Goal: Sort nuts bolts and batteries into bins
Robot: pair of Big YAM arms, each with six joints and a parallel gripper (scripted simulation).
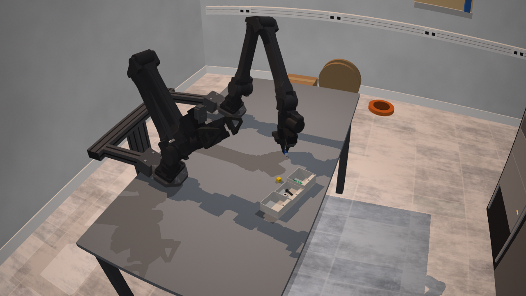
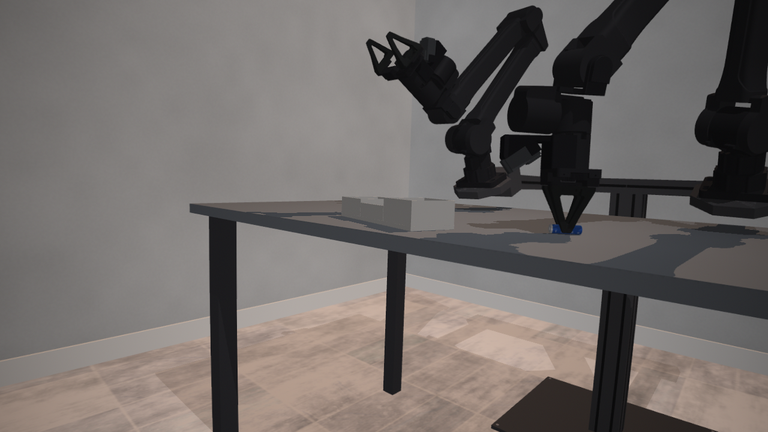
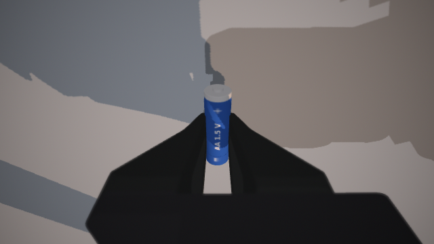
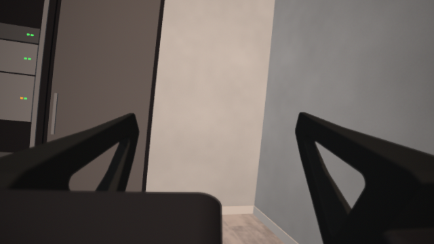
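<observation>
Now: the green battery 20 cm to the right of my left hand and 13 cm ahead of it. Also, from my left hand: yellow die: 19 cm to the right, 5 cm ahead; blue battery: right at my left hand; black bolt: 26 cm to the right, 11 cm ahead.
</observation>
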